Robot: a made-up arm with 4 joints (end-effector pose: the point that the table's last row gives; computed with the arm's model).
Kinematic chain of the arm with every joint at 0, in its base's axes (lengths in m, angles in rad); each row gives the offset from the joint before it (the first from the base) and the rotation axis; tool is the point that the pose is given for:
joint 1: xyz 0 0 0.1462 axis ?
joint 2: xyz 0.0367 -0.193 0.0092 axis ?
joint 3: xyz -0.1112 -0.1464 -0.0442 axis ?
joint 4: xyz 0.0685 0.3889 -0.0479 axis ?
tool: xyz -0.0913 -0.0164 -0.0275
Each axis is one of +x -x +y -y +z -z.
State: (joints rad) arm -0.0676 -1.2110 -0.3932 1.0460
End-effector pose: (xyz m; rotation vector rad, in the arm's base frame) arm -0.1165 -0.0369 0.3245 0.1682 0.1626 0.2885
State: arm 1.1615 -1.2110 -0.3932 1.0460
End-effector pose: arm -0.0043 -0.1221 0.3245 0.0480 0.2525 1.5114
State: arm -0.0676 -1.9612 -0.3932 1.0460
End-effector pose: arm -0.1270 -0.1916 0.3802 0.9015 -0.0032 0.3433
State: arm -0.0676 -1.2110 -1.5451 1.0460
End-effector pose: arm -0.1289 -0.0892 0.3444 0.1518 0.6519 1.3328
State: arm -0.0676 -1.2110 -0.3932 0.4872
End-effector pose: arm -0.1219 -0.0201 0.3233 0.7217 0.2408 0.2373
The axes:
joint 1: +z
joint 2: -x
joint 3: -y
joint 4: -x

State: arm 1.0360 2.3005 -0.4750 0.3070
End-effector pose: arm 0.2881 -0.3176 0.0560 -2.3063 -0.9280 -0.1173
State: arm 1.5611 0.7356 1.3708 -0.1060
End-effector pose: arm 0.0780 -0.0043 -0.0590 0.6146 -1.5067 1.8255
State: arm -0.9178 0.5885 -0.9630 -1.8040
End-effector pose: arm -0.0805 0.1081 -0.0447 1.3008 -0.1778 -1.7434
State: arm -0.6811 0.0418 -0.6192 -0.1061
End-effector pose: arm -0.0869 0.1116 0.0523 0.2707 0.5736 -0.7044
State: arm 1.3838 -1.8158 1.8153 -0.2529
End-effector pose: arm 0.2016 -0.0307 0.3934 1.7746 -0.2164 -0.5263
